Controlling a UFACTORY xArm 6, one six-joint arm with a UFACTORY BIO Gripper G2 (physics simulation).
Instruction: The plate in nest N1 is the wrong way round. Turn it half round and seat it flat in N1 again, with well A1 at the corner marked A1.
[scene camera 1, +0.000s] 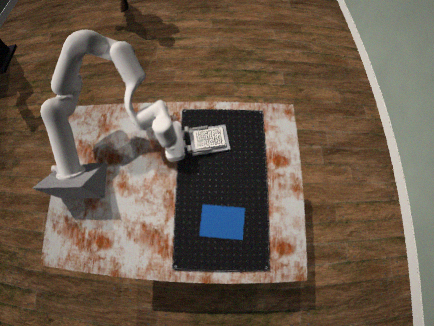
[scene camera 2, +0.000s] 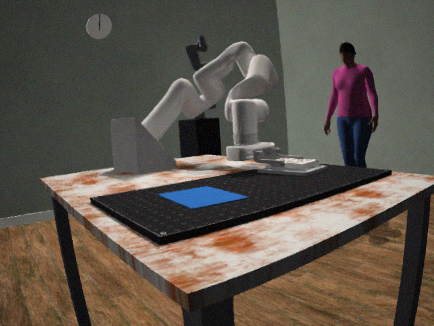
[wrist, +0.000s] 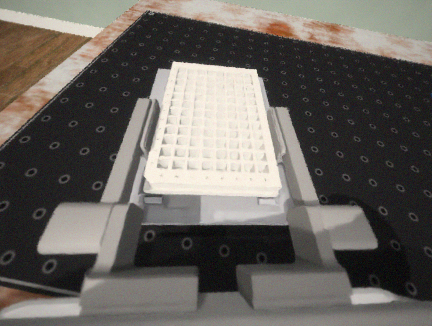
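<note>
Flat blue rectangle (scene camera 1: 225, 222) (scene camera 2: 195, 198) visible. A grey nest (wrist: 177, 209) is present, as is a white well plate (wrist: 212, 137). My gripper (scene camera 2: 293, 161) (wrist: 214, 110) can be seen too.
</note>
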